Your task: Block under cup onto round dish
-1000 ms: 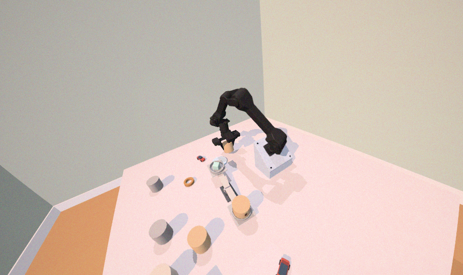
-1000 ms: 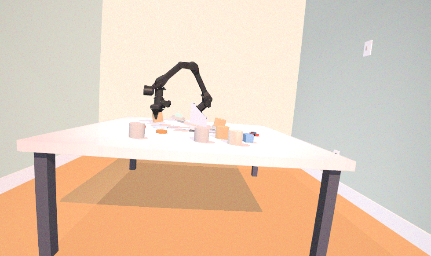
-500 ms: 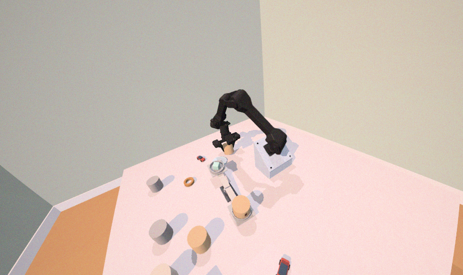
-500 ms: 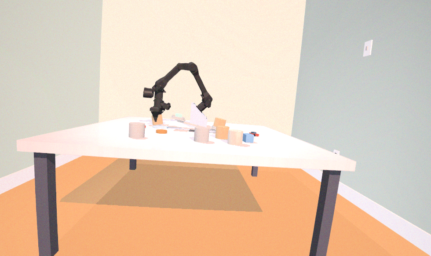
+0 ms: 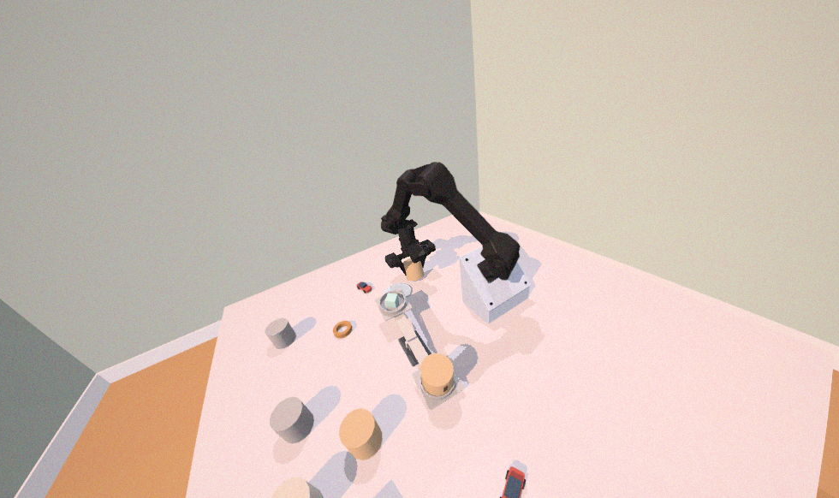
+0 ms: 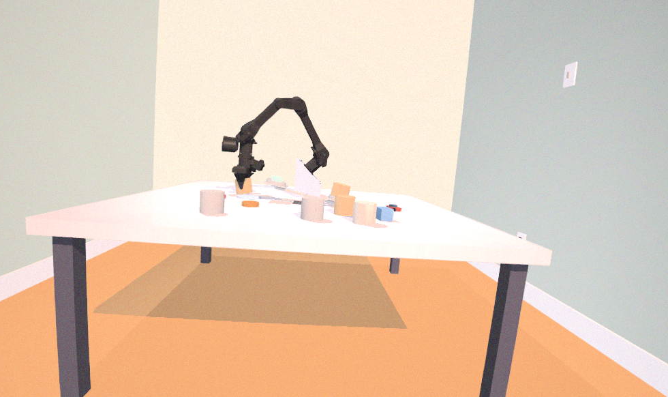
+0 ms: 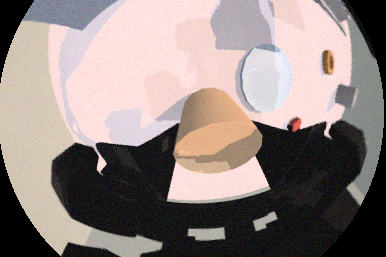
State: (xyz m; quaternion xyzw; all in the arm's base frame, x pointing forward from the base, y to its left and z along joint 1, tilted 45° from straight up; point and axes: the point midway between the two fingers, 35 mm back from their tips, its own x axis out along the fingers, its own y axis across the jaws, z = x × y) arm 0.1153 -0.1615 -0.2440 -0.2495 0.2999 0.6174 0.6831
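Right now the pale round dish is 10 cm ahead of my gripper tip, 4 cm to the left of it and 2 cm below it. Also, from my gripper tip: balance beam (18 cm ahead, 28 cm to the left, 1 cm above); then balance (18 cm ahead, 28 cm to the left); then blue block (44 cm ahead, 54 cm to the left, 1 cm below).
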